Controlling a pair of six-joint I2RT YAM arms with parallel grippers.
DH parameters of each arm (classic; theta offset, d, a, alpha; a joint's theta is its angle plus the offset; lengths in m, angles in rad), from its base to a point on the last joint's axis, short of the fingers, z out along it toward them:
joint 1: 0 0.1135 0.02 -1.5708
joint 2: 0 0 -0.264 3.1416
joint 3: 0.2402 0 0.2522 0
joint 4: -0.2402 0 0.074 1.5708
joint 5: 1.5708 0 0 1.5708
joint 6: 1.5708 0.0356 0 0
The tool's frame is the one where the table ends.
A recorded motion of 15 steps. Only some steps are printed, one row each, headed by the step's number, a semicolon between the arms.
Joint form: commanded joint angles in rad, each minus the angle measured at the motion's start. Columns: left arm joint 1, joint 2, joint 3, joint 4, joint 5, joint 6; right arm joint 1, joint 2, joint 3, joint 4, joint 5, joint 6.
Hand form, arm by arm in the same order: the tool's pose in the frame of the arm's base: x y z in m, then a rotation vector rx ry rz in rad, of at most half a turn. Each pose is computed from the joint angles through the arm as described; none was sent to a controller.
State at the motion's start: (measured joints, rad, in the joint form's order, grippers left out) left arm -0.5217 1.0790 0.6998 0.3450 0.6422 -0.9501; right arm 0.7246 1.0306 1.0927 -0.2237 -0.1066 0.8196
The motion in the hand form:
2: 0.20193 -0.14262 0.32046 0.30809 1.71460 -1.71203; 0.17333 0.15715 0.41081 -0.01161 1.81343 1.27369
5: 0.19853 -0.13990 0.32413 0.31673 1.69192 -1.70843; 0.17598 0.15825 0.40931 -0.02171 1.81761 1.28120
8: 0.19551 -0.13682 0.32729 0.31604 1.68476 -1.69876; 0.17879 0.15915 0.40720 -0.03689 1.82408 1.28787
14: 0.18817 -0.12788 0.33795 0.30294 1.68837 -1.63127; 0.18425 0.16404 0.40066 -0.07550 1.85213 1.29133
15: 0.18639 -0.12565 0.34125 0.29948 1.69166 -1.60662; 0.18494 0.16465 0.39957 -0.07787 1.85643 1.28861
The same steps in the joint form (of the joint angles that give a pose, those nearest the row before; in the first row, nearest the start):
2: 0.0048 0.0117 -0.0130 0.1983 0.1051 -0.0584; -0.0105 0.0045 0.0178 0.0750 -0.0413 0.0191
5: 0.0076 -0.0087 -0.0164 0.2011 0.1048 -0.0558; -0.0170 0.0133 0.0163 0.0834 -0.0593 0.0180
8: 0.0123 -0.0306 -0.0156 0.1816 0.1018 -0.0495; -0.0251 0.0220 0.0134 0.0908 -0.0818 0.0135
14: 0.0276 -0.0929 0.0104 0.0632 0.0734 0.0041; -0.0293 0.0470 0.0090 0.0959 -0.1179 -0.0033
15: 0.0313 -0.1079 0.0222 0.0236 0.0622 0.0246; -0.0293 0.0500 0.0080 0.0955 -0.1188 -0.0057

